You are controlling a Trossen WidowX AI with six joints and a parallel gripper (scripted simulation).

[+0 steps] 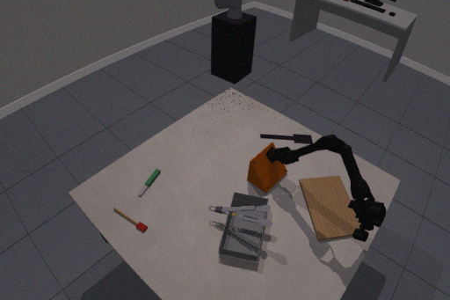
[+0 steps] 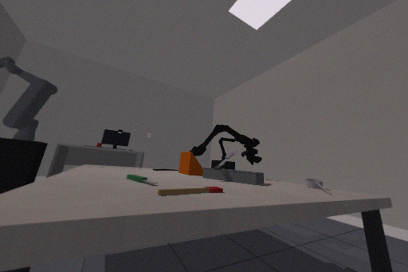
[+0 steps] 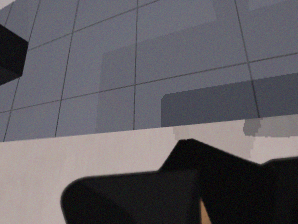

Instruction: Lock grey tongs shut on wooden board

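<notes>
Right now the yellow lock piece is 27 cm ahead of my gripper tip, 57 cm to the right of it and 5 cm below it. Round my gripper tip: black spatula (40 cm behind, 62 cm to the right, 10 cm below); wooden board (8 cm behind, 22 cm to the right, 10 cm below); grey roasting tin (27 cm ahead, 51 cm to the right, 8 cm below).
</notes>
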